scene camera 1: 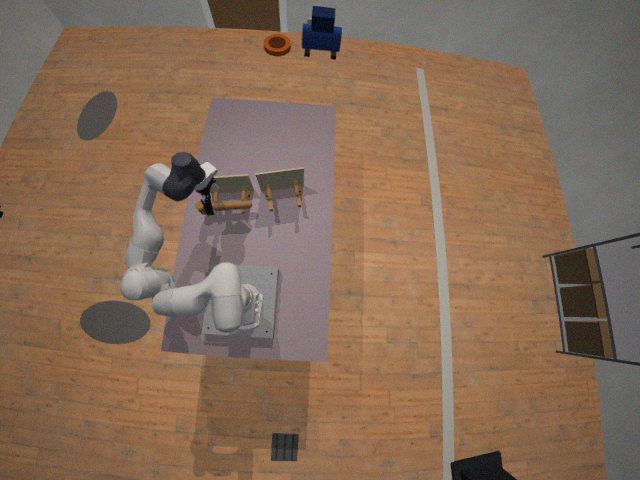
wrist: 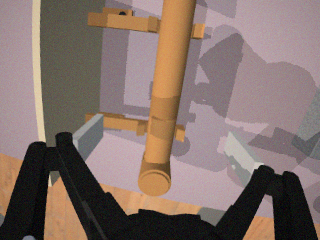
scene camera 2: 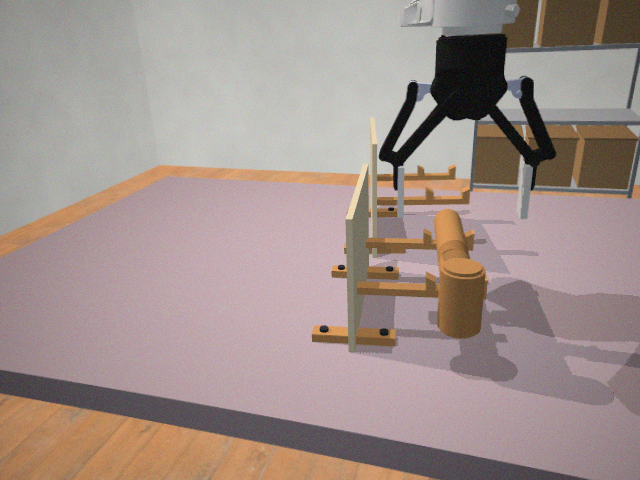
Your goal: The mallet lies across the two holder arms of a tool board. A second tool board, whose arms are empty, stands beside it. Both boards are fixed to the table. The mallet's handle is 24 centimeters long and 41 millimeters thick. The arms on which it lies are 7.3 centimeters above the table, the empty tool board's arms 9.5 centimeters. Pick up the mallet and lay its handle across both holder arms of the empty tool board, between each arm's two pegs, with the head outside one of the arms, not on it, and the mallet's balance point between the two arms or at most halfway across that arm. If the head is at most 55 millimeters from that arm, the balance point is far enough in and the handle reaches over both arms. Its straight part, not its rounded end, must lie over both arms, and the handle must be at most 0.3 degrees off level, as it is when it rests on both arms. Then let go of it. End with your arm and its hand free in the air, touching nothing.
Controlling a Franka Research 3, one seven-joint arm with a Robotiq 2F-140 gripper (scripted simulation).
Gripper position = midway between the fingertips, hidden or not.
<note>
In view: my gripper (scene camera 2: pixel 459 214), a mallet (scene camera 2: pixel 461 281), a tool board (scene camera 1: pixel 227 184) and a tool board (scene camera 2: pixel 375 201).
My gripper shows as well in the wrist view (wrist: pixel 165 133).
</note>
